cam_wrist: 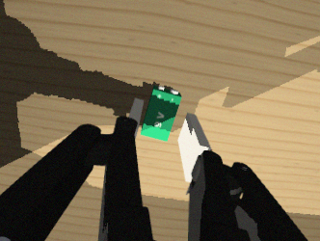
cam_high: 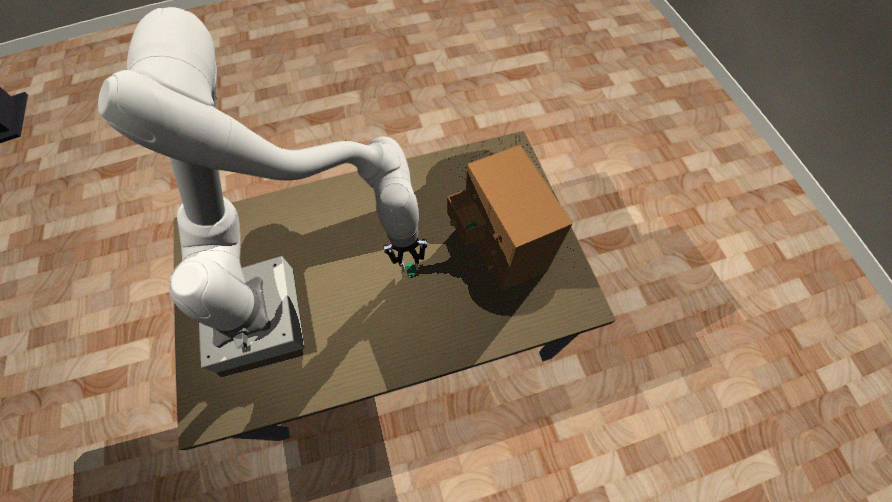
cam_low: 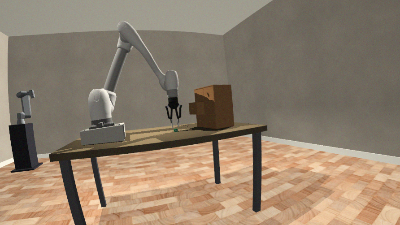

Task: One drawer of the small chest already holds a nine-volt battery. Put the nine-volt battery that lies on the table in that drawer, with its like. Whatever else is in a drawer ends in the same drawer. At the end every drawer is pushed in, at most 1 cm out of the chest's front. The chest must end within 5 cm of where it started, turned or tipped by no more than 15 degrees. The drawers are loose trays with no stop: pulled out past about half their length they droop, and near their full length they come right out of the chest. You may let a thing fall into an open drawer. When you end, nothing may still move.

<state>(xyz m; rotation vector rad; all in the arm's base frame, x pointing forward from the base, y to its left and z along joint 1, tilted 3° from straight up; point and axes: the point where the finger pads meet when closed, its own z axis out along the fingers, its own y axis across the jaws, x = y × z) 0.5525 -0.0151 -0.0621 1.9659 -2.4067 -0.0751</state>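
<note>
Now: hand 6 cm above the green nine-volt battery and 1 cm to the left of it.
</note>
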